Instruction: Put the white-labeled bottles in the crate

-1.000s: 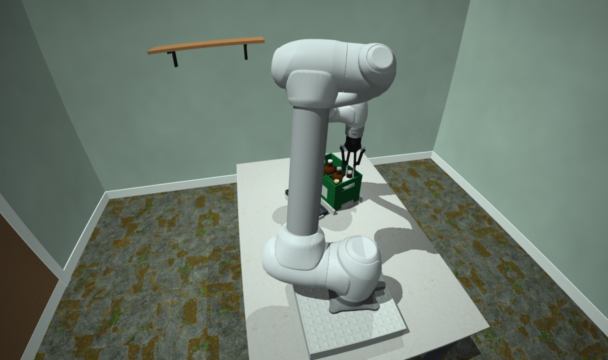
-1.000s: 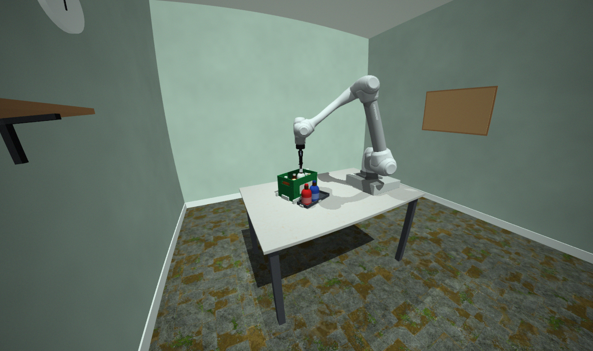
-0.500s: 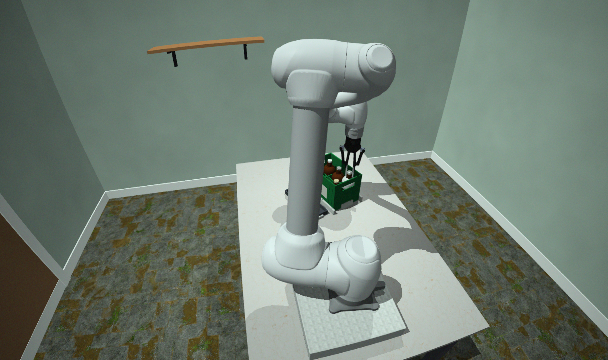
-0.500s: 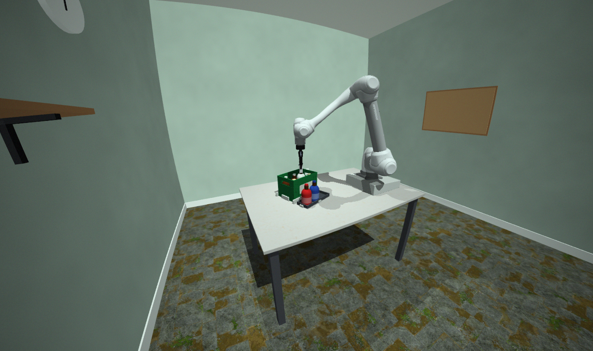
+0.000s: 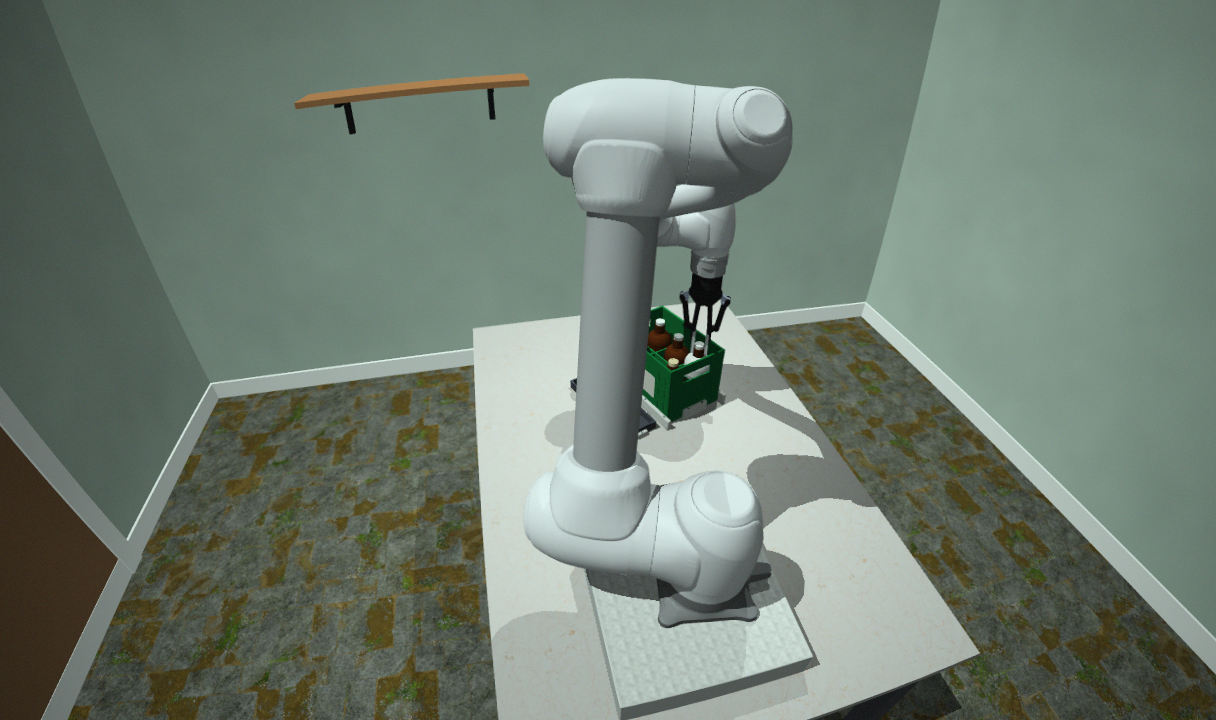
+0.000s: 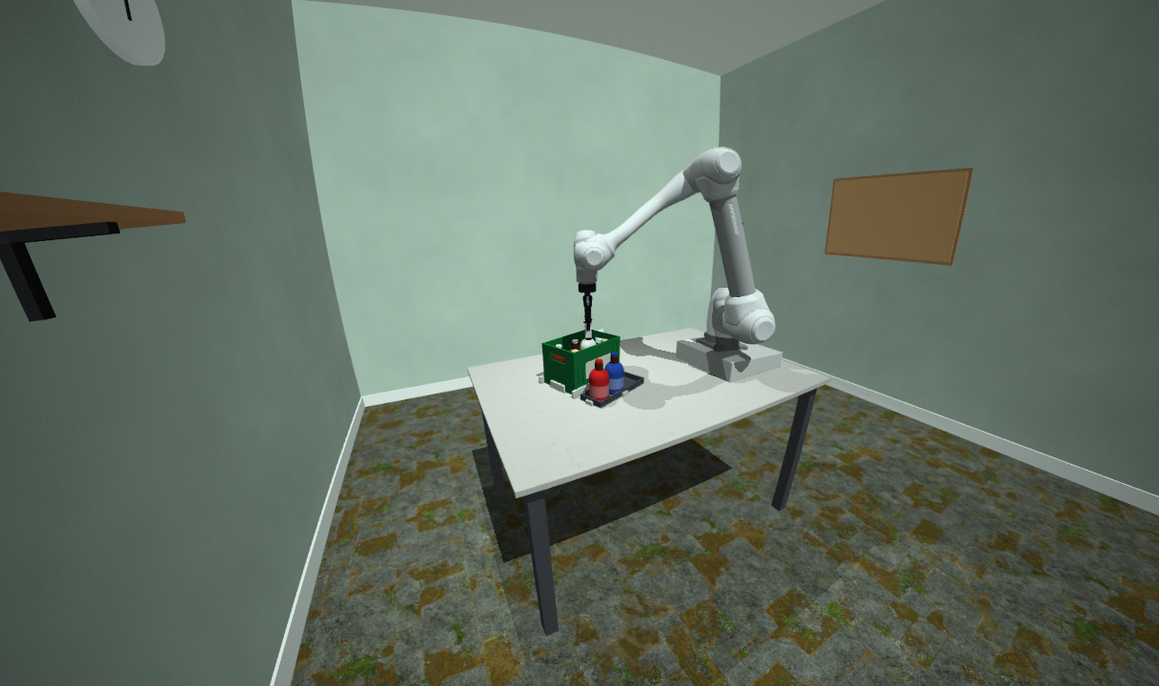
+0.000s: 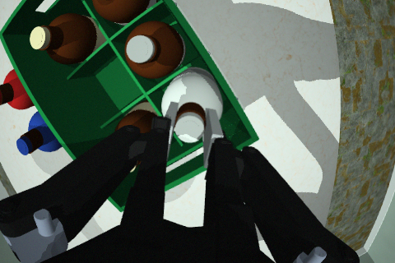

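Now: the white-labeled bottle 9 cm below my hand. The rest, counted from my hand: blue bottle 24 cm to the left, 11 cm below, 3 cm behind; dark tray 24 cm to the left, 18 cm below, 3 cm behind; green crate 11 cm below, 8 cm to the left, 5 cm ahead.
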